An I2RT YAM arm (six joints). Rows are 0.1 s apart.
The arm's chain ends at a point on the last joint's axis. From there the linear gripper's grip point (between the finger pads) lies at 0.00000 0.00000 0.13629 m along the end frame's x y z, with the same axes.
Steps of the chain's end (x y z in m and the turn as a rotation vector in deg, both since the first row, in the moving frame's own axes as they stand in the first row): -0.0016 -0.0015 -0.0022 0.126 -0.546 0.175; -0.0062 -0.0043 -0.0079 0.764 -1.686 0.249; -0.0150 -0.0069 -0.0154 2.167 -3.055 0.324; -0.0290 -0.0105 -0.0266 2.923 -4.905 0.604; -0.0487 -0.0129 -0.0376 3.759 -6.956 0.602; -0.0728 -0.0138 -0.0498 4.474 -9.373 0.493
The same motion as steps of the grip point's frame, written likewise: -0.0029 -0.0018 -0.0022 0.126 -0.546 0.175; -0.0102 -0.0061 -0.0080 0.764 -1.686 0.249; -0.0222 -0.0121 -0.0157 2.167 -3.055 0.324; -0.0406 -0.0175 -0.0273 2.923 -4.905 0.604; -0.0651 -0.0219 -0.0389 3.759 -6.956 0.602; -0.0949 -0.0245 -0.0520 4.474 -9.373 0.493
